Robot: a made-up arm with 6 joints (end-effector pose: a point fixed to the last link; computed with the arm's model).
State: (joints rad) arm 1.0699 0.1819 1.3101 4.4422 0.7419 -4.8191
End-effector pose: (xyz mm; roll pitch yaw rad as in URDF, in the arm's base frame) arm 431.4 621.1 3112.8 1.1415 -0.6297 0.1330
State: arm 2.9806 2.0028 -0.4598 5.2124 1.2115 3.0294
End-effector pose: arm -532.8 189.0 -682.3 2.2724 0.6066 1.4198
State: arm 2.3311 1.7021 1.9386 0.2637 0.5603 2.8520
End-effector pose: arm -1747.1 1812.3 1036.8 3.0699 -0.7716 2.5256
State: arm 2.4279 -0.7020 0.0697 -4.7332 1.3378 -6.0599
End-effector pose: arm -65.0 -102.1 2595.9 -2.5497 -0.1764 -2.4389
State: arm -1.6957 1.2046 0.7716 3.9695 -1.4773 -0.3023
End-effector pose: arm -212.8 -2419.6 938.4 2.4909 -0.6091 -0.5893
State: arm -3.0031 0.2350 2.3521 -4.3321 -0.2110 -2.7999
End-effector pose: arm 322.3 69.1 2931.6 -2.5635 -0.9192 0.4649
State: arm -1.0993 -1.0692 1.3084 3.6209 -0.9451 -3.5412
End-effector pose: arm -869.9 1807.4 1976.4 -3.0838 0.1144 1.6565
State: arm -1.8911 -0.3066 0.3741 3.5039 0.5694 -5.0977
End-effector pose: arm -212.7 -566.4 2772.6 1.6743 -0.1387 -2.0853
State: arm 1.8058 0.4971 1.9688 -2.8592 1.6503 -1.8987
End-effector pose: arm -158.4 808.6 2934.0 -1.2709 0.1746 1.5199
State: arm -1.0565 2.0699 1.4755 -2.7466 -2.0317 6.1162
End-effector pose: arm 1146.9 -1943.6 -265.5 2.2066 -1.2054 0.2467
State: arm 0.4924 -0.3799 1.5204 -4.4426 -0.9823 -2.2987
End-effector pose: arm -737.7 -507.7 2960.8 2.6562 -0.4707 -1.5305
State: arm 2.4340 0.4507 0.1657 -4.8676 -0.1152 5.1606
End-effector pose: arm -1426.4 1238.4 1691.7 -0.3275 0.3009 2.3148
